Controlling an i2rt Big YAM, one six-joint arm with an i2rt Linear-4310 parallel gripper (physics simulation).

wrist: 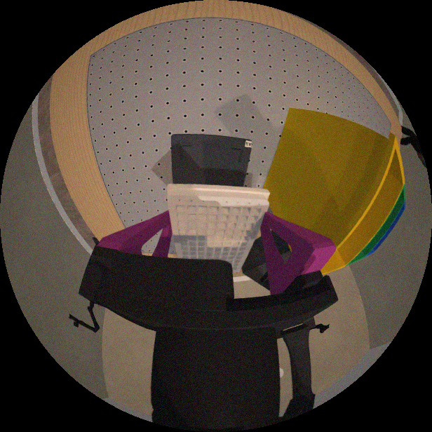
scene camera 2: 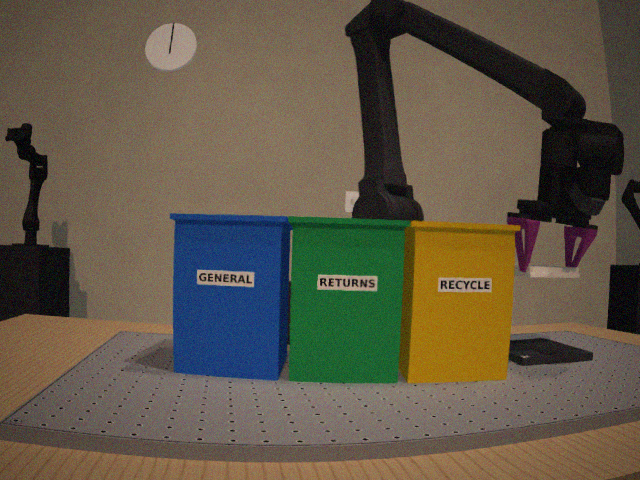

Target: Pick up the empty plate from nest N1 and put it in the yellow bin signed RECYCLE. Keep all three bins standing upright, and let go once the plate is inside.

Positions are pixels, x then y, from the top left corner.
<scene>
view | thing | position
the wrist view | my gripper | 216,215
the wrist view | yellow bin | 330,175
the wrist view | white plate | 208,221
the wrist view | dark nest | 210,160
</scene>
